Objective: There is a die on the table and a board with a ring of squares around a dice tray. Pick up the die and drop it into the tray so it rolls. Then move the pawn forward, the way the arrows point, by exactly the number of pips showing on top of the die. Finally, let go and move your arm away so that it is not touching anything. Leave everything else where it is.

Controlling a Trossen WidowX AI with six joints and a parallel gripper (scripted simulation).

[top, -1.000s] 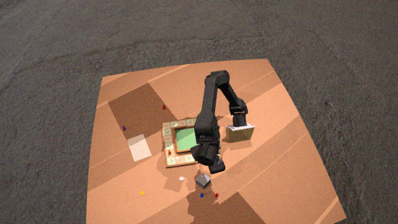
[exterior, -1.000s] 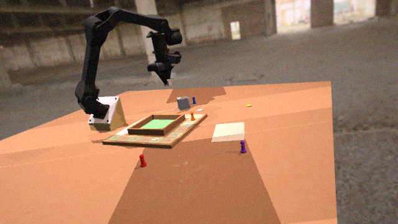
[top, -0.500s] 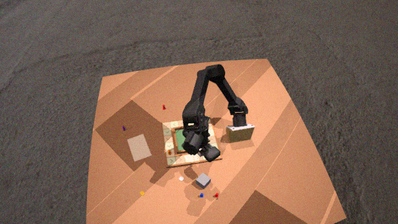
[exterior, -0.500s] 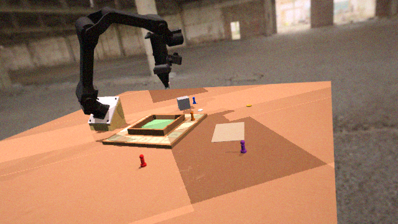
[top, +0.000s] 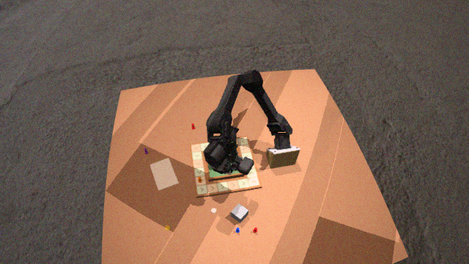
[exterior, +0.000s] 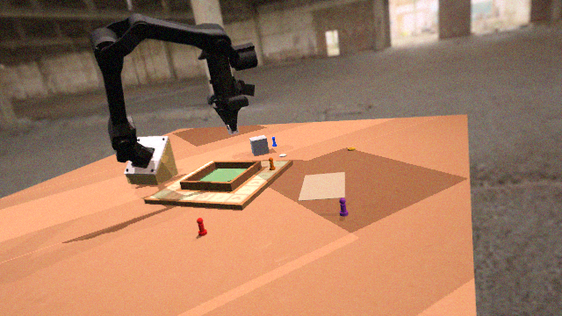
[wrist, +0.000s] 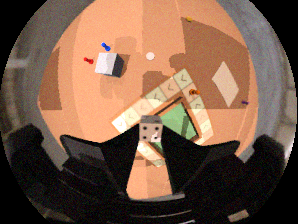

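My gripper tip is 12 cm short of the orange pawn, 9 cm above it and 2 cm to the left of it. Round my gripper tip: grey block: 15 cm to the left, 9 cm below, 3 cm behind; then white disc: 12 cm to the left, 12 cm below, 7 cm ahead; then green floor: 11 cm below, 10 cm to the right, 2 cm ahead.
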